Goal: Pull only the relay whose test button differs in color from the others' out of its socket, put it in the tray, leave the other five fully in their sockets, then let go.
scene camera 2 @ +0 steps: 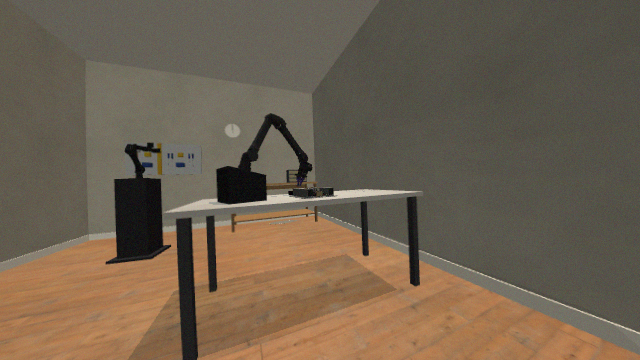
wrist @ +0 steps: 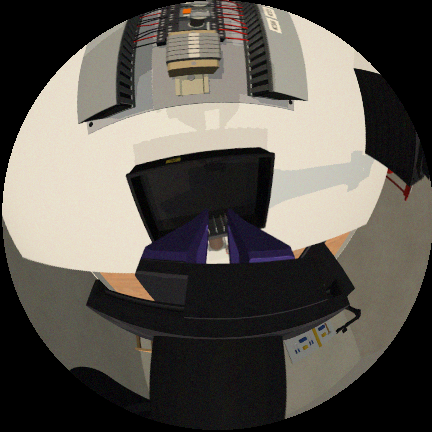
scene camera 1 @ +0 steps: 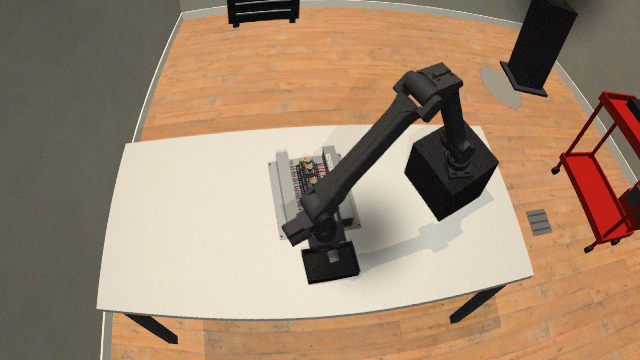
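Pixels of known places: gripper, fingertip midpoint: (scene camera 2: 299, 185) (wrist: 217, 214) (scene camera 1: 331, 248); arm's base, link origin: (scene camera 2: 243, 173) (scene camera 1: 457, 163).
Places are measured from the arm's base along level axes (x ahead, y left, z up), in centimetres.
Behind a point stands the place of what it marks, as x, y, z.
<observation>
My gripper (wrist: 217, 214) {42.7, 26.4, -10.8} (scene camera 2: 300, 182) {42.7, 26.4, -10.8} is shut on a relay (wrist: 217, 228) {42.6, 27.4, -10.3} (scene camera 1: 333, 256) {42.0, 29.5, -9.7}, a small clear-bodied block with dark base and metal pins. The relay is held over the black tray (wrist: 200, 155) {43.7, 23.1, -17.0} (scene camera 1: 334, 279) {41.0, 33.9, -17.9}; its exact height above the tray floor is hard to tell. Its test button is not clear between the purple fingers. The socket row shows at the top of the wrist view, where a seated relay (wrist: 198, 21) stands near an orange button (wrist: 187, 11). More orange buttons show in scene camera 1; the arm hides part of the row.
The grey panel (wrist: 150, 102) {50.0, 17.2, -18.7} (scene camera 1: 274, 200) {61.4, 5.1, -18.7} lies beside the tray, with slotted wire ducts (wrist: 102, 75) {53.7, 14.3, -12.7}, red and black wires and a terminal block (wrist: 193, 47) {46.6, 11.4, -14.3}. The arm's black base block (scene camera 1: 450, 175) {4.0, 5.4, 0.1} (scene camera 2: 241, 185) {0.9, -17.4, -8.3} stands on the white table (scene camera 1: 190, 225) {91.0, 17.5, -18.9}. A red cart (scene camera 1: 595, 192) stands beyond it.
</observation>
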